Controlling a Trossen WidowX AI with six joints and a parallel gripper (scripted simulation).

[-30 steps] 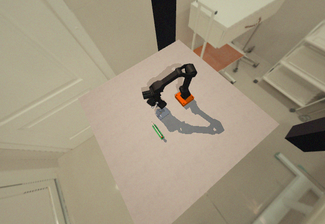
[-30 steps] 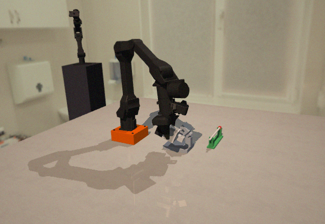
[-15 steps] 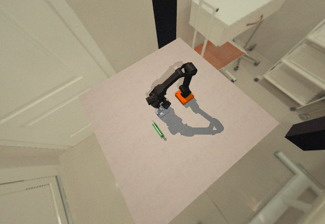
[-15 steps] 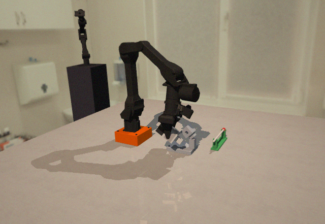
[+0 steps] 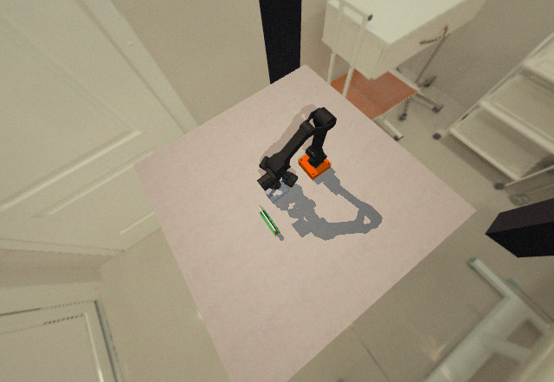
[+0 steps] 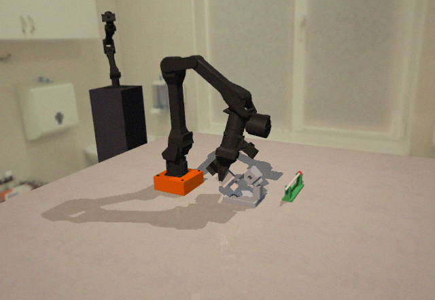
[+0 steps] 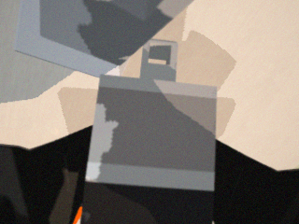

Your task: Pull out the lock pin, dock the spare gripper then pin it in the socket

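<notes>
Right now my gripper tip is 1 cm short of the spare gripper, 1 cm to the right of it and 1 cm below it. The rest, counted from my gripper tip: grey mount 8 cm ahead, 4 cm to the left, 2 cm below; then green stand 20 cm ahead, 14 cm to the left, 5 cm below.
</notes>
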